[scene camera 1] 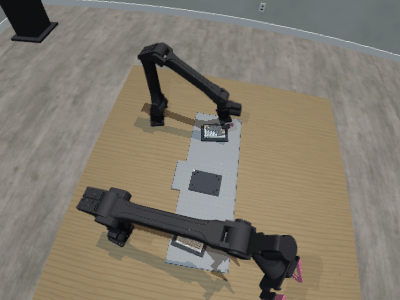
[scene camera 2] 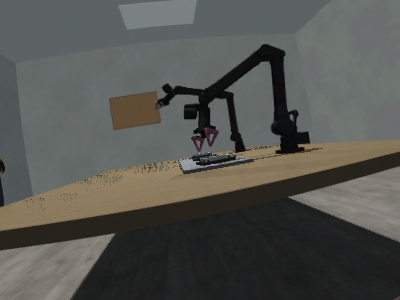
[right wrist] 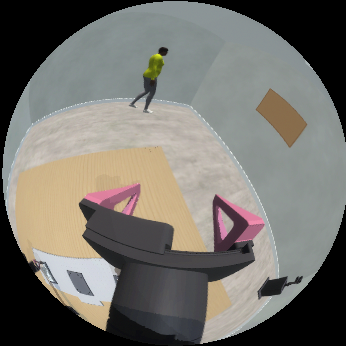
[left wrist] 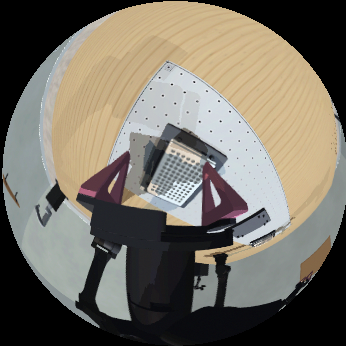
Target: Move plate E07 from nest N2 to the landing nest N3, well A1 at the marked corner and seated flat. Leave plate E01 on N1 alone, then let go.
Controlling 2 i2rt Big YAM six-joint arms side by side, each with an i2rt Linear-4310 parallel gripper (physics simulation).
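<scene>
A light well plate sits in the dark nest at the board's upper end in scene camera 1. The dark flat nest mid-board holds no plate. A second plate at the lower end is partly hidden by the right arm. Plate and nest labels are unreadable. My left gripper is open and empty, pointing down above the upper plate, which shows beyond and between its fingers in the left wrist view. My right gripper is open and empty, away from the board.
The nests stand on a pale perforated board on the wooden table. The right arm stretches over the board's lower end. A person in a yellow top is beyond the table in the right wrist view.
</scene>
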